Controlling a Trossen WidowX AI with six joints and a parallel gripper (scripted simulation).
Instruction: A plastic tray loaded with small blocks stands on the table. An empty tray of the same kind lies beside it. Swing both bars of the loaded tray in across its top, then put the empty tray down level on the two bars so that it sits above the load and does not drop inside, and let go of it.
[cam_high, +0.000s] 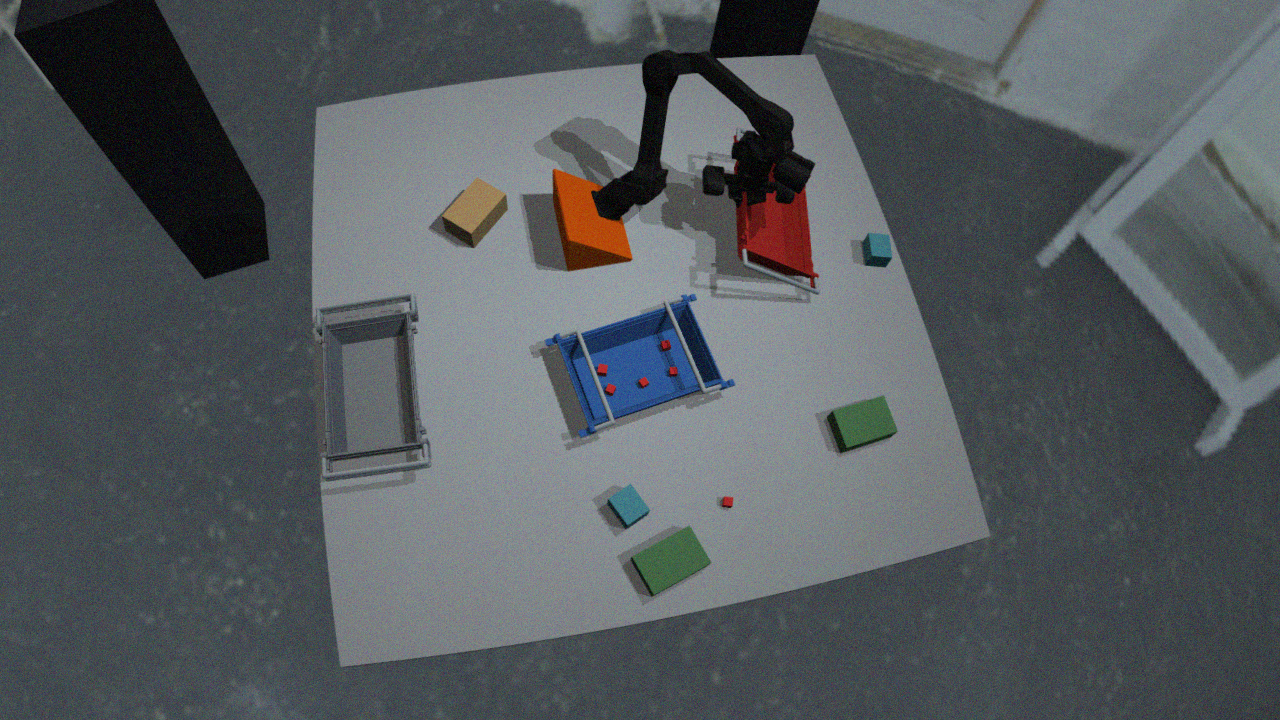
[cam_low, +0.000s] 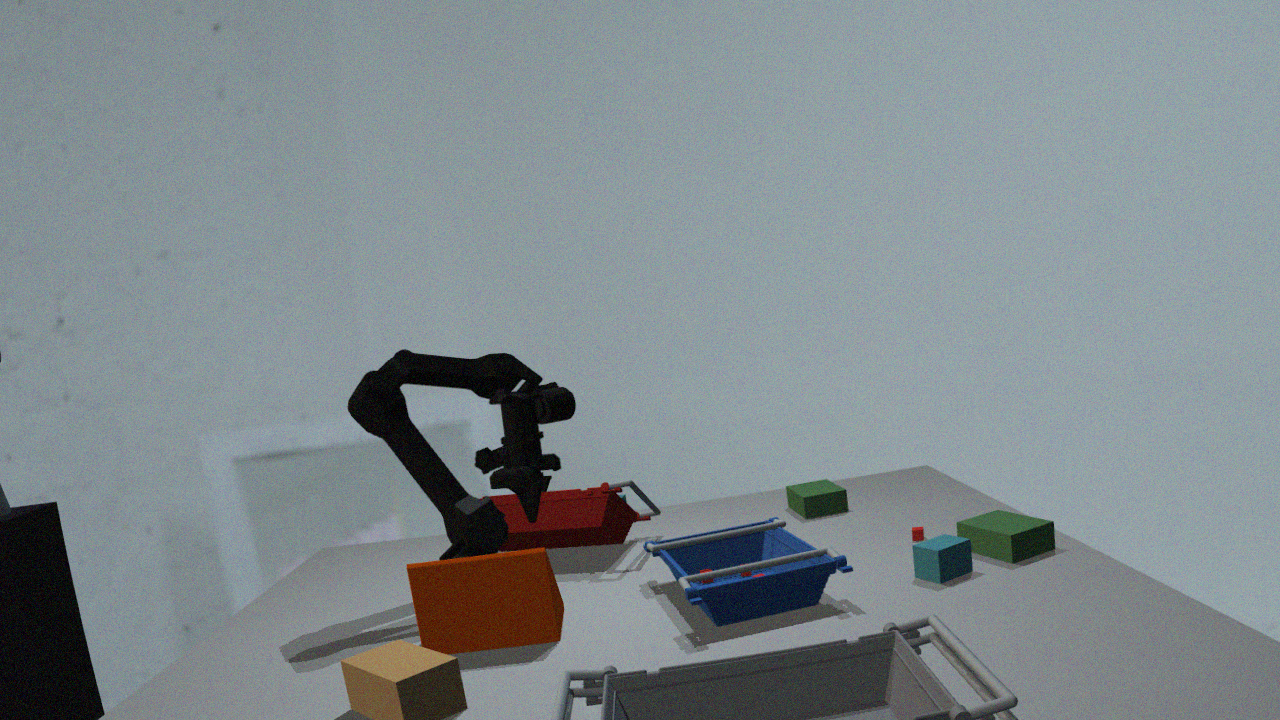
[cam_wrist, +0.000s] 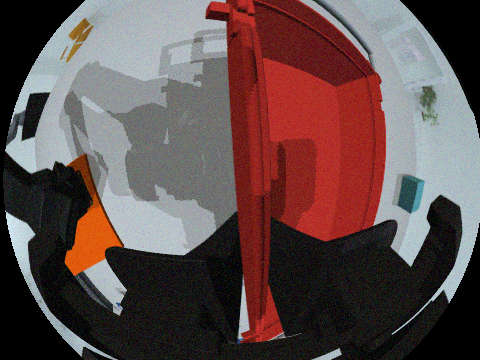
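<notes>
Now: the red tray 80 mm to the left of my gripper tip, 30 mm ahead of it and 10 mm below it. From my gripper tip the other things lie so: red cube (570 mm ahead, 230 mm to the right, 70 mm below); then tan block (530 mm to the right, 170 mm behind, 50 mm below).
</notes>
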